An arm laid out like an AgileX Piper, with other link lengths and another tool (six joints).
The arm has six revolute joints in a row. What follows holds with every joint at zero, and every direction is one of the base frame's. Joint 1 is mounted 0.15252 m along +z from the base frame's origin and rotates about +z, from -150 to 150 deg. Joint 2 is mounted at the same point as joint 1 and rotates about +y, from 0 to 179.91 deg. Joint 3 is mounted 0.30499 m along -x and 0.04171 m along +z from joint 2 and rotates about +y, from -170 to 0 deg. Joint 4 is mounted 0.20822 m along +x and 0.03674 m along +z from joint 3 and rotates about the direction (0.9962, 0, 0.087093), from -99.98 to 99.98 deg. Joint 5 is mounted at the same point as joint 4 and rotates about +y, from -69.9 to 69.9 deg. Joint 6 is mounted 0.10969 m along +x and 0.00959 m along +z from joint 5 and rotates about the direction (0.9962, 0, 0.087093), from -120 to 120 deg. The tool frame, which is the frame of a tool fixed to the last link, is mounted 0.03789 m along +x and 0.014 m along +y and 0.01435 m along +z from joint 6; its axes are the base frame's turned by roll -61.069, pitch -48.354 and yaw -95.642 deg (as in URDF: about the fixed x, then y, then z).
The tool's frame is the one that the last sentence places.
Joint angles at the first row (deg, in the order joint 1, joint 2, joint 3, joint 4, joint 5, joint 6):
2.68, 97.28, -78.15, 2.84, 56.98, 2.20
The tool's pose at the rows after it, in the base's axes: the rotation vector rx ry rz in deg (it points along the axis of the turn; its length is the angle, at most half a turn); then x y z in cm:
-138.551 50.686 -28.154 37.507 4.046 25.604
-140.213 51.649 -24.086 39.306 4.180 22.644
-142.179 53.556 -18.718 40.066 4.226 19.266
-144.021 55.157 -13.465 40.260 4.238 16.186
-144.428 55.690 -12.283 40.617 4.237 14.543
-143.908 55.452 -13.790 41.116 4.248 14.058
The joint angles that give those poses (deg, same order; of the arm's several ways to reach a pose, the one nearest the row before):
2.68, 104.41, -82.68, 4.44, 56.93, 1.34
2.68, 110.49, -85.19, 4.64, 56.76, 0.88
2.68, 115.73, -85.80, 4.70, 56.70, 0.89
2.68, 120.11, -85.83, 4.70, 56.71, 0.77
2.68, 122.50, -85.83, 4.70, 55.35, 0.77
2.68, 123.28, -85.83, 4.78, 53.38, 0.77

